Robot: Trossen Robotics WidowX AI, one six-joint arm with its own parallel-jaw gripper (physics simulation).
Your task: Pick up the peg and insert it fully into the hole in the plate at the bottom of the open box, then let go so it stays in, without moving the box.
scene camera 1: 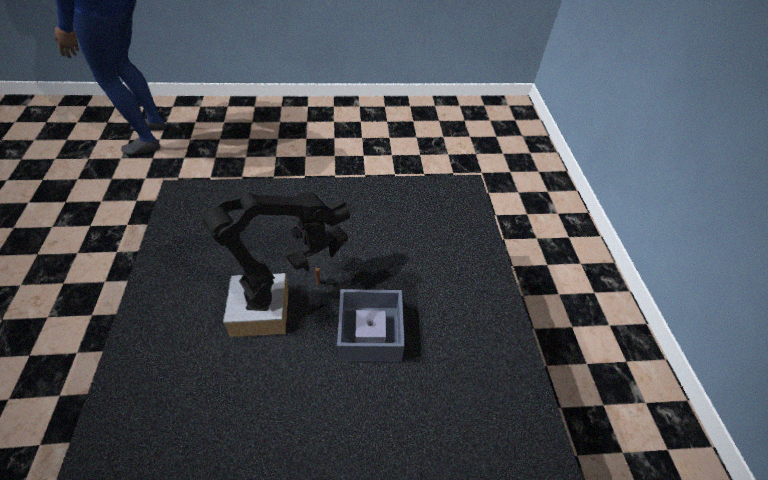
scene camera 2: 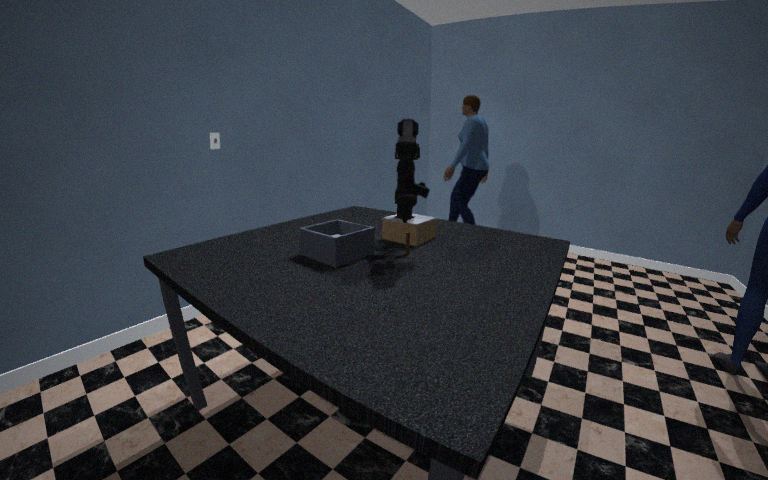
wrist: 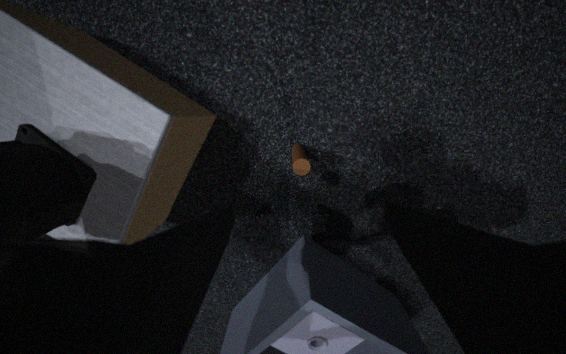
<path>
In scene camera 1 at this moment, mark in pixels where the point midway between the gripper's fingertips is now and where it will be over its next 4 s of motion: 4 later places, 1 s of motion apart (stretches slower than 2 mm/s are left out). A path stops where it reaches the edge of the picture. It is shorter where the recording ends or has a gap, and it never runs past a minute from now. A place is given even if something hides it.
The gripper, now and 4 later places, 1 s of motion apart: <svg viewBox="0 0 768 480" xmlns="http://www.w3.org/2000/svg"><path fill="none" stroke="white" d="M319 263L320 274L319 276L319 280L317 268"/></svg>
</path>
